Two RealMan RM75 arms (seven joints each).
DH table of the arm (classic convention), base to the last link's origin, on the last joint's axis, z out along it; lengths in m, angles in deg. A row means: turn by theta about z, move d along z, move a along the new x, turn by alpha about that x. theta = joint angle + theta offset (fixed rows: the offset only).
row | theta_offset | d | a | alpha
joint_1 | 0 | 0.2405 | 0 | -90
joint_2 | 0 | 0 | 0 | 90
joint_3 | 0 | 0.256 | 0 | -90
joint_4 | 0 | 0 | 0 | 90
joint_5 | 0 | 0.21 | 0 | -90
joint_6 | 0 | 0 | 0 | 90
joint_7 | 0 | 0.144 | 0 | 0
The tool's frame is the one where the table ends.
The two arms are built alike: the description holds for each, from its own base.
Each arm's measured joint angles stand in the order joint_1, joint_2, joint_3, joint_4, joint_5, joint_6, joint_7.
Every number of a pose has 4 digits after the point.
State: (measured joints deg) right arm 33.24 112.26 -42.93 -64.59 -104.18 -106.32 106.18; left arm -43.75 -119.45 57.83 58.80 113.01 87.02 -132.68
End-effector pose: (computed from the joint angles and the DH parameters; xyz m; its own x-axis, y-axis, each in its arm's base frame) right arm 0.1759 0.3454 0.1138 0.8303 -0.2436 -0.5013 -0.3246 -0.9425 -0.0796; left arm -0.1114 0.3881 0.0108 0.6926 0.6226 0.3643 0.6438 -0.7613 0.0770
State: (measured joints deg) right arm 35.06 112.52 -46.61 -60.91 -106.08 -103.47 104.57; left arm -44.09 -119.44 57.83 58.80 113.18 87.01 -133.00
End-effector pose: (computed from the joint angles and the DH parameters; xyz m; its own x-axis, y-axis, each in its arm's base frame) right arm 0.1730 0.3545 0.0922 0.8487 -0.2608 -0.4601 -0.3192 -0.9462 -0.0524; left arm -0.1096 0.3888 0.0107 0.6935 0.6229 0.3620 0.6438 -0.7613 0.0768
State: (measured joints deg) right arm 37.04 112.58 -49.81 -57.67 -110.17 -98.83 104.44; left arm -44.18 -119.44 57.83 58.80 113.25 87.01 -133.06
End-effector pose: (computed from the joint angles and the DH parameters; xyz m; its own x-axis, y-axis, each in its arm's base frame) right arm 0.1753 0.3671 0.0725 0.8715 -0.2991 -0.3887 -0.3494 -0.9348 -0.0640; left arm -0.1091 0.3890 0.0107 0.6941 0.6228 0.3611 0.6436 -0.7616 0.0764
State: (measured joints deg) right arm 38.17 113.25 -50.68 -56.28 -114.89 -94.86 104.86; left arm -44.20 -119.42 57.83 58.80 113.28 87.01 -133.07
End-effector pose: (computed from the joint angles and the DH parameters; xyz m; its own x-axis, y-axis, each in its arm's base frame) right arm 0.1814 0.3764 0.0600 0.8836 -0.3323 -0.3299 -0.3842 -0.9172 -0.1052; left arm -0.1091 0.3891 0.0108 0.6944 0.6226 0.3607 0.6435 -0.7617 0.0758
